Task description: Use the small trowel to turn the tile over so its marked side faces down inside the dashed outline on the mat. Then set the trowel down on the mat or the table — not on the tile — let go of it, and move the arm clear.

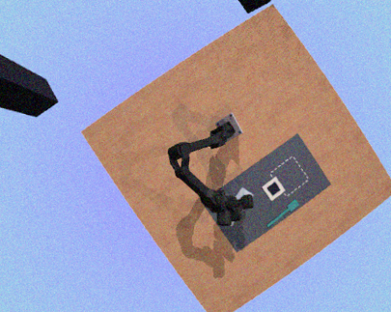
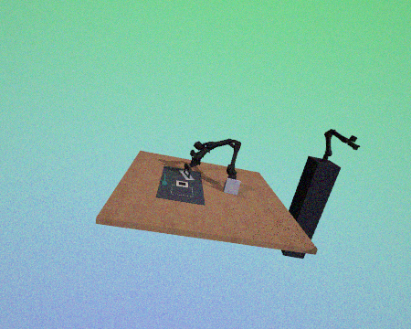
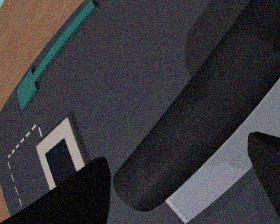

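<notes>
My gripper tip is now 4 cm short of the tile, 20 cm to the right of it and 9 cm above it. From my gripper tip the other things lie so: teal trowel (18 cm ahead, 20 cm to the left, 9 cm below).
</notes>
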